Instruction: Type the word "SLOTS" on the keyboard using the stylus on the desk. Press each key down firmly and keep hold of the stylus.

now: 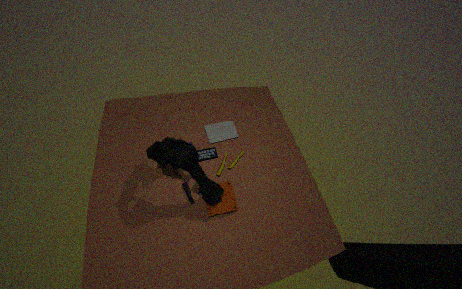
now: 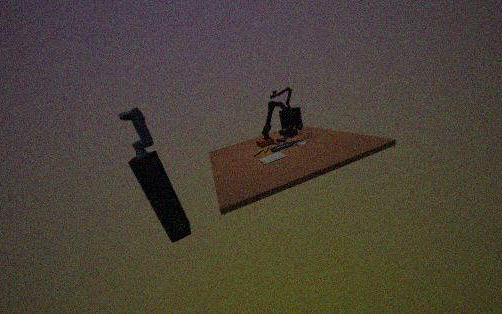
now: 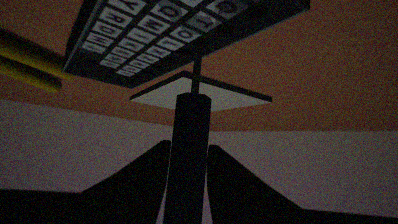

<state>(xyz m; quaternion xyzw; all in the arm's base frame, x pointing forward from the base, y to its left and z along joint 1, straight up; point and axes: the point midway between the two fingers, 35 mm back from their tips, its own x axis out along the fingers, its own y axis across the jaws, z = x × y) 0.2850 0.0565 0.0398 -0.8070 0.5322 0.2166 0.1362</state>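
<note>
Right now my gripper tip is 4 cm to the left of the L key and 7 cm above it. From my gripper tip the other things lie so: O key 2 cm to the right, 7 cm below; stylus tip 5 cm below; blue stylus 1 cm below.
</note>
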